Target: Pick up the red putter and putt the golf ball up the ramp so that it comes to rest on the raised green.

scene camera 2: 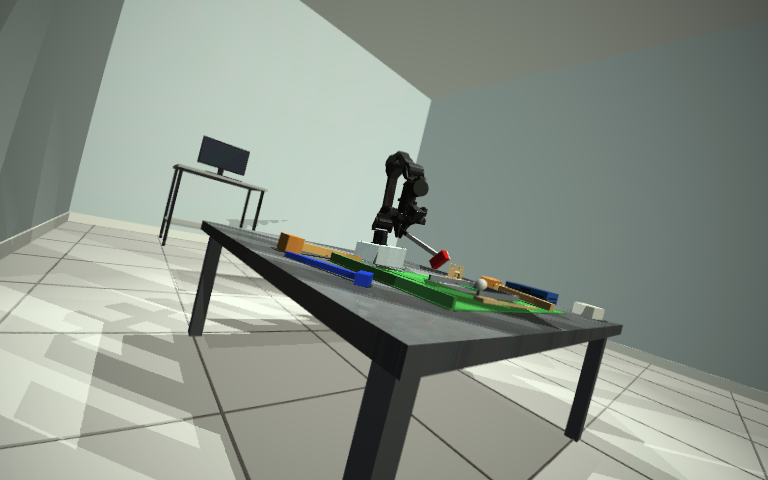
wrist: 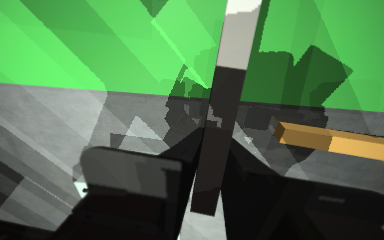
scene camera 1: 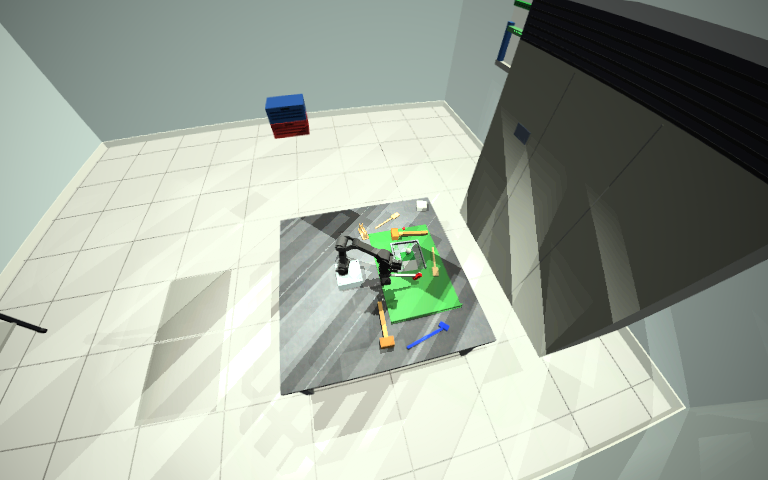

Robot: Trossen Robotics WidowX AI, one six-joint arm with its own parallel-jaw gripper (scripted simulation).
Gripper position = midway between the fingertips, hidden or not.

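Note:
A red putter is held by the gripper [scene camera 2: 398, 238], and the scene also has a blue putter [scene camera 2: 362, 278] and an orange mallet [scene camera 2: 287, 242]. A green mat [scene camera 1: 404, 297] is there as well. The gripper [wrist: 210, 134] appears again, while the blue putter is out of frame in the wrist view.

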